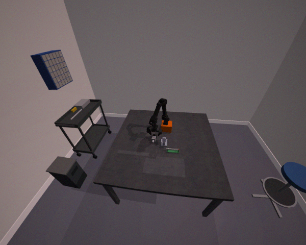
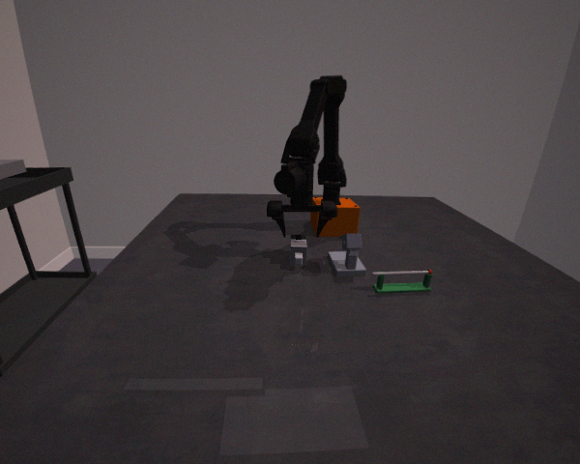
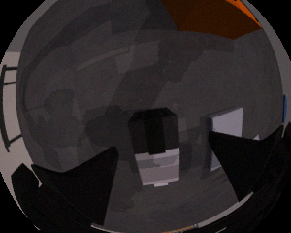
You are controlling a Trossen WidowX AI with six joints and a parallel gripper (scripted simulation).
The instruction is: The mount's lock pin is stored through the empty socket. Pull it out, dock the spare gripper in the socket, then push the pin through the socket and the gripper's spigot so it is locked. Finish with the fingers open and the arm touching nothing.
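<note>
Right now my gripper tip is 30 mm short of the spare gripper, 30 mm above it and 10 mm to the left of it. Round my gripper tip: grey mount (130 mm to the left, 50 mm ahead, 10 mm below); then green cradle (260 mm to the left, 150 mm ahead, 40 mm below).
</note>
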